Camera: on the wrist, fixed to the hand. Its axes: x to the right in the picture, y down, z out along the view.
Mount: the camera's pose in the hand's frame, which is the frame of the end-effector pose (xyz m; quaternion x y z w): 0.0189 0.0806 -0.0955 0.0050 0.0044 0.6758 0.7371
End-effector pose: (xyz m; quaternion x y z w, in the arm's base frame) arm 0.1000 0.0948 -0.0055 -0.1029 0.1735 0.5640 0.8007
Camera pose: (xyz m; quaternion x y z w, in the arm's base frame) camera 0.0146 0.1044 -0.0982 0.0429 0.2038 0.9555 0.2088
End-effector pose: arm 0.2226 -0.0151 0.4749 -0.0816 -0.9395 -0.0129 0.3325
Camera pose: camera 0.2806 0.0596 0.5587 -0.6933 -0.6359 0.2195 0.2583
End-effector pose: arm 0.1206 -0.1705 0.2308 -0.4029 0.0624 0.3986 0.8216
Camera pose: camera 0.0974 -0.1982 0.1097 -0.2524 0.3239 0.8469 0.3379
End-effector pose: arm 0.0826 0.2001 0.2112 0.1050 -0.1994 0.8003 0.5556
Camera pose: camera 0.0058 0.2333 0.1164 0.0581 0.2115 -0.9668 0.1310
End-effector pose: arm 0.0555 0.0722 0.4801 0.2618 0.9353 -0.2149 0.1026
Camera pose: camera 0.0750 0.1862 0.5309 0.8265 0.5118 -0.0926 0.2154
